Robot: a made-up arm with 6 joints. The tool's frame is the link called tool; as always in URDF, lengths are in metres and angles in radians. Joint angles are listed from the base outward.
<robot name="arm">
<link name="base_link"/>
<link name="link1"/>
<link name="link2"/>
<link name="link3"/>
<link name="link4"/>
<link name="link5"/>
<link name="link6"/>
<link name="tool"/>
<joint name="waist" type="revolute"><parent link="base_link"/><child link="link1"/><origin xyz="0.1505 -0.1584 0.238"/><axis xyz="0 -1 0"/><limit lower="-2.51" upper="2.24"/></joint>
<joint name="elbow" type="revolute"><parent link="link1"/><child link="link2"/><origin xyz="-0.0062 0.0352 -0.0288"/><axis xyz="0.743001 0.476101 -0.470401"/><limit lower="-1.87" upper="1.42"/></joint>
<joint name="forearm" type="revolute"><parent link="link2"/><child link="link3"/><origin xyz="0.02 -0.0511 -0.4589"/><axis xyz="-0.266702 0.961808 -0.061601"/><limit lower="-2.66" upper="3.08"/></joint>
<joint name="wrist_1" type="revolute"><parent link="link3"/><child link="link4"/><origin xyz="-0.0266 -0.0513 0.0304"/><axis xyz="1 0 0"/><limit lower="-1.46" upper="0.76"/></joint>
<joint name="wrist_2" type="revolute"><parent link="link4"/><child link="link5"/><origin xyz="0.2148 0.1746 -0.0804"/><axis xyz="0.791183 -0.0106 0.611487"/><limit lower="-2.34" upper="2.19"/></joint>
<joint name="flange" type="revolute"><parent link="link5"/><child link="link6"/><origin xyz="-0.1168 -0.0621 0.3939"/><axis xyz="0 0 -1"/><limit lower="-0.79" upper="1.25"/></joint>
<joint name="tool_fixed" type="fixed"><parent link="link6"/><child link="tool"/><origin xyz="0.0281 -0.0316 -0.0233" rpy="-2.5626 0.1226 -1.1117"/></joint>
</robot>
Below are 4 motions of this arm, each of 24 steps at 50 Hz.
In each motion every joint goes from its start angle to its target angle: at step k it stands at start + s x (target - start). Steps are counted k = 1, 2, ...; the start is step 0. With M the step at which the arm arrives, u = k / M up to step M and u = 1 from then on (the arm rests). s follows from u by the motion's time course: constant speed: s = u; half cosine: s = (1 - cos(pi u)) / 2; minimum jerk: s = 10 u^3 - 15 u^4 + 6 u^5.
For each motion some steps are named. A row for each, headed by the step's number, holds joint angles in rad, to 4 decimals.
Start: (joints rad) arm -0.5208 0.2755 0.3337 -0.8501 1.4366 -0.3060
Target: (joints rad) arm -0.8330 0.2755 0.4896 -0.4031 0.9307 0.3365
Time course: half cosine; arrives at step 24
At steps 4, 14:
4: -0.5417 0.2755 0.3441 -0.8202 1.4027 -0.2630
14: -0.7173 0.2755 0.4318 -0.5688 1.1182 0.0984

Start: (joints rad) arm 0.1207 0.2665 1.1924 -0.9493 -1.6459 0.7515
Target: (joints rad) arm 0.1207 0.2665 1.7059 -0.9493 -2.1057 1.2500
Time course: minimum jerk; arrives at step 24
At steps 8, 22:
8: 0.1207 0.2665 1.3002 -0.9493 -1.7424 0.8561
22: 0.1207 0.2665 1.7033 -0.9493 -2.1034 1.2475

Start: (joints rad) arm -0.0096 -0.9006 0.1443 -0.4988 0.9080 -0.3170
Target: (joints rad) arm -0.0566 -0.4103 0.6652 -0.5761 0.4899 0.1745
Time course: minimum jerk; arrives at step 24
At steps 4, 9, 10, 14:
4: -0.0113 -0.8832 0.1628 -0.5015 0.8932 -0.2996
9: -0.0225 -0.7657 0.2877 -0.5201 0.7929 -0.1817
10: -0.0259 -0.7307 0.3249 -0.5256 0.7631 -0.1466
14: -0.0403 -0.5802 0.4846 -0.5493 0.6348 0.0041

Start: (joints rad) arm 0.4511 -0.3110 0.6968 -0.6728 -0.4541 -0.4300
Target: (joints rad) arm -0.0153 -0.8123 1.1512 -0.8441 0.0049 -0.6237
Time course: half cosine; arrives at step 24
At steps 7, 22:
7: 0.3599 -0.4091 0.7857 -0.7063 -0.3643 -0.4679
22: -0.0074 -0.8038 1.1435 -0.8412 -0.0029 -0.6204

